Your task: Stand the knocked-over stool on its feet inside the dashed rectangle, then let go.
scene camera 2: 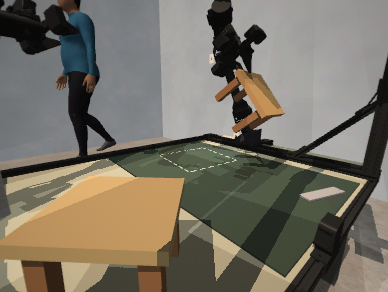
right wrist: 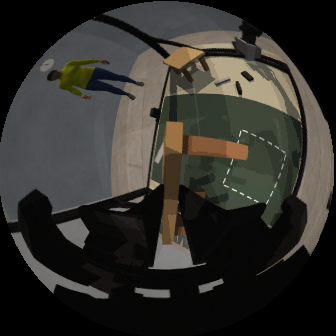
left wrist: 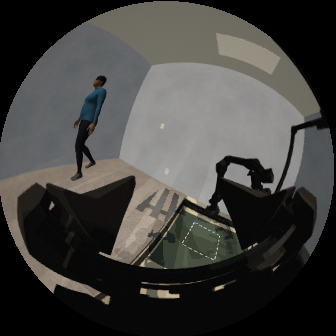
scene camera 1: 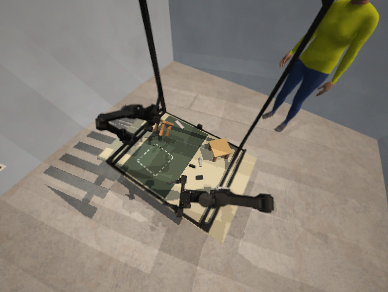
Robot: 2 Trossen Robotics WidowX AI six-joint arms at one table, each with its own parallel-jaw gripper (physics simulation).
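Places are measured from the left arm's base along level axes (x ahead, y left, z up), in metres.
Pixels of known places: left gripper, between the fingertips: [scene camera 2: 69, 37] [left wrist: 178, 180] [scene camera 1: 163, 193]; right gripper, between the fingertips: [scene camera 2: 247, 74] [right wrist: 170, 187]; right arm's base, origin of its link: [scene camera 2: 248, 132] [left wrist: 213, 207] [scene camera 1: 127, 137].
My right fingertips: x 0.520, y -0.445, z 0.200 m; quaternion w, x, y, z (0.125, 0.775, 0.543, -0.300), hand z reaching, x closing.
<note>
For each thing: its middle in the pictures, then the offset to it from my right fingertips. "pt": a spot on its surface instead.
- dashed rectangle, a spot on its surface: [scene camera 2: 191, 171] [right wrist: 240, 131] pt dz -0.303, dx -0.101, dy +0.142 m
- pale flat bar, middle of its body: [scene camera 2: 322, 193] [right wrist: 161, 151] [scene camera 1: 179, 124] dz -0.301, dx -0.108, dy -0.225 m
- grey bar, middle of its body: [right wrist: 222, 80] [scene camera 1: 200, 162] dz -0.301, dx -0.348, dy +0.170 m
The wooden stool [scene camera 1: 165, 128] [scene camera 2: 261, 95] [right wrist: 171, 175] hangs in the air above the green mat. In scene camera 2 its seat slants steeply and its legs point left and downward. My right gripper [scene camera 2: 243, 71] [right wrist: 170, 187] is shut on the edge of the seat. The dashed rectangle [scene camera 1: 164, 151] [scene camera 2: 190, 172] [left wrist: 195, 223] [right wrist: 241, 131] lies on the mat; in scene camera 2 the stool is above and to the right of it. My left gripper [scene camera 1: 179, 194] [left wrist: 178, 180] is open and empty, away from the stool. The fingers partly hide the stool in the right wrist view.
Another wooden stool [scene camera 1: 220, 147] [scene camera 2: 100, 215] [right wrist: 185, 58] stands upright beyond the mat. A pale flat bar [scene camera 1: 179, 124] [scene camera 2: 322, 194] lies on the mat. Two dark blocks and a grey bar [scene camera 1: 200, 162] [right wrist: 222, 81] lie on the light tabletop. Black frame posts rise at the table's edge.
</note>
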